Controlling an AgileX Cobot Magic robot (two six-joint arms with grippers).
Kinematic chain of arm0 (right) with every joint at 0, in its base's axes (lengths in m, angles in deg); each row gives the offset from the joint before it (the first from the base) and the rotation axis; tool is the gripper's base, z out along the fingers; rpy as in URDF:
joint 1: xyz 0 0 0.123 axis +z
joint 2: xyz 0 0 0 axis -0.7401 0.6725 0
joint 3: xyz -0.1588 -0.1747 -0.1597 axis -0.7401 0.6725 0
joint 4: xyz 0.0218 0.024 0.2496 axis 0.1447 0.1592 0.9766
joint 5: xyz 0 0 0 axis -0.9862 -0.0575 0.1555
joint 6: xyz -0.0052 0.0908 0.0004 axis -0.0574 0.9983 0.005
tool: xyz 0 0 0 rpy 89.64 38.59 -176.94
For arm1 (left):
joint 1: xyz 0 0 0.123 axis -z
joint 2: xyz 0 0 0 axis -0.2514 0.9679 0
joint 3: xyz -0.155 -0.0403 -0.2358 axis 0.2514 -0.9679 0
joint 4: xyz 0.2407 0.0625 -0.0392 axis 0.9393 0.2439 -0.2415
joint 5: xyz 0 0 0 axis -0.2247 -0.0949 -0.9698
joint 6: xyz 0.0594 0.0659 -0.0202 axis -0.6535 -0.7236 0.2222
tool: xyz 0 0 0 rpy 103.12 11.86 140.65
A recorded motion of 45 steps. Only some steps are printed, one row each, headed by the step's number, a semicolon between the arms.
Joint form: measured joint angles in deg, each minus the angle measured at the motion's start. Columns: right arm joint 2, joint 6, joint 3, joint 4, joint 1, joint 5; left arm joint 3, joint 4, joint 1, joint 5, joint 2, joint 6.
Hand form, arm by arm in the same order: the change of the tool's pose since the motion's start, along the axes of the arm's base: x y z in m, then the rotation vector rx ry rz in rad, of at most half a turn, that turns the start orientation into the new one. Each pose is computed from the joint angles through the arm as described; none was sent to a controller.
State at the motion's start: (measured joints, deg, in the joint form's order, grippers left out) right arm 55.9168 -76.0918 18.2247 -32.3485 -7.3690 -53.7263; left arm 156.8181 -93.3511 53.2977 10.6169 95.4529 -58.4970
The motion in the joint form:
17: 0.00 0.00 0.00 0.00 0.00 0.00; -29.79 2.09 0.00 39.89 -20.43 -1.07
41: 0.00 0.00 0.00 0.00 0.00 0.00; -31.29 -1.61 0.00 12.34 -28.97 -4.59
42: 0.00 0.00 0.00 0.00 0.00 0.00; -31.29 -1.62 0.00 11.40 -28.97 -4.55
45: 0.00 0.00 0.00 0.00 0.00 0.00; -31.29 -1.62 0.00 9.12 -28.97 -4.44
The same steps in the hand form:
17: 0.0000 0.0000 0.0000 0.0000 0.0000 0.0000; -0.0363 0.0353 -0.0795 -0.3289 -0.4170 0.0742
41: 0.0000 0.0000 0.0000 0.0000 0.0000 0.0000; -0.0465 0.0390 -0.1218 -0.0844 -0.1577 0.0367
42: 0.0000 0.0000 0.0000 0.0000 0.0000 0.0000; -0.0460 0.0384 -0.1230 -0.0736 -0.1456 0.0344
45: 0.0000 0.0000 0.0000 0.0000 0.0000 0.0000; -0.0447 0.0368 -0.1260 -0.0472 -0.1161 0.0291

